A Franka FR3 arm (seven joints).
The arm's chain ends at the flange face. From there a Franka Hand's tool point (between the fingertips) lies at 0.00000 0.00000 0.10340 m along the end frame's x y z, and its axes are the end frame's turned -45 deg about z.
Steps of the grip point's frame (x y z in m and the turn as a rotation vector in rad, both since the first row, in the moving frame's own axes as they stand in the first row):
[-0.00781, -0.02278, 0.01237, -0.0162, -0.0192, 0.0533]
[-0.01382, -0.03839, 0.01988, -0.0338, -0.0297, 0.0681]
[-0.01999, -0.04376, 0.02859, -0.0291, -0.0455, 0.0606]
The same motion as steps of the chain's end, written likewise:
[-0.02134, -0.01317, 0.01240, -0.0250, -0.0021, 0.0533]
[-0.03706, -0.02202, 0.01998, -0.0449, 0.0029, 0.0681]
[-0.04372, -0.02222, 0.02874, -0.0528, -0.0116, 0.0606]

